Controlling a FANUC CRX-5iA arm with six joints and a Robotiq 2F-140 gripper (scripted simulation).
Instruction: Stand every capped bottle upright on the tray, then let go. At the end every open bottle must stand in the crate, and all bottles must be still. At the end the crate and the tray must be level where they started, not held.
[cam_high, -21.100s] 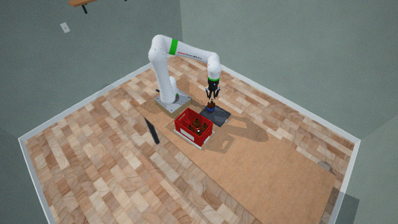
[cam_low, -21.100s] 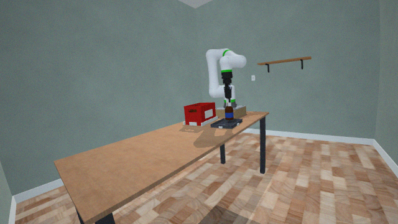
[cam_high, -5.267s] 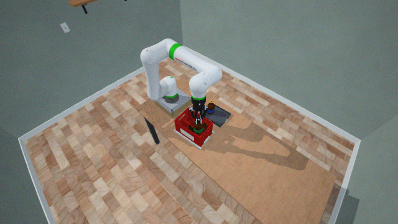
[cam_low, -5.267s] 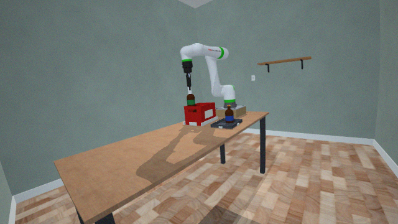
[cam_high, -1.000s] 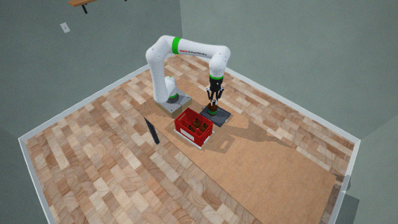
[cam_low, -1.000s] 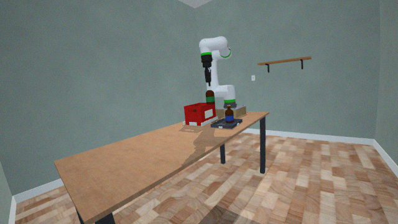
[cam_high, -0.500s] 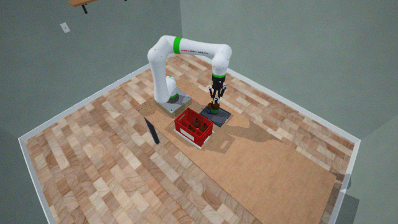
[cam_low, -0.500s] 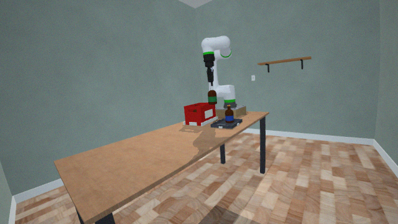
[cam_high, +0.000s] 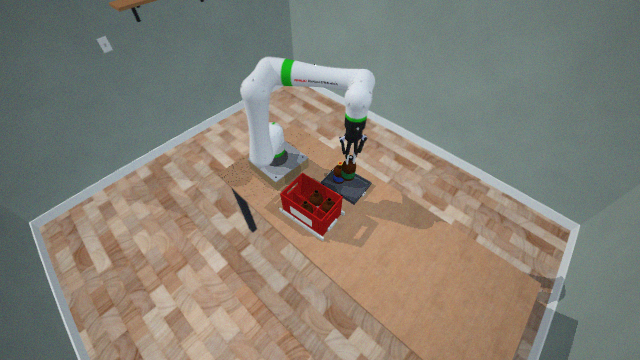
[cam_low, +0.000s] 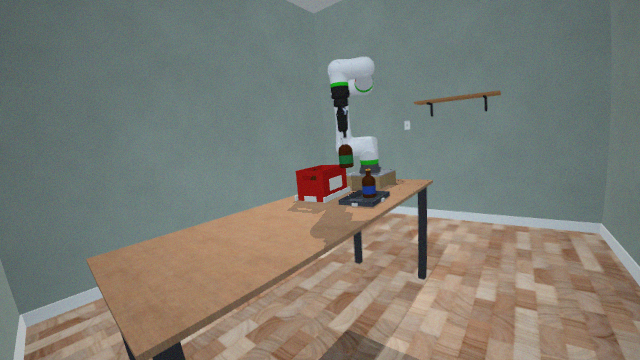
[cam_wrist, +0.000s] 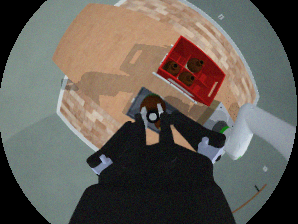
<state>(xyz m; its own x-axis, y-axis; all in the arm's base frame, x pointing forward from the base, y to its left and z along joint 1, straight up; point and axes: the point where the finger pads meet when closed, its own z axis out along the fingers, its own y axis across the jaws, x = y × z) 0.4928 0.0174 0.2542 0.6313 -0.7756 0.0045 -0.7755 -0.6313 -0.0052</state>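
Right now my hand is 25 cm above the capped brown bottle, 10 cm past it and 9 cm to the right of it. Round my hand: crate: 26 cm below, 20 cm to the right, 11 cm behind; dark tray: 33 cm below, 8 cm to the left, 4 cm behind.
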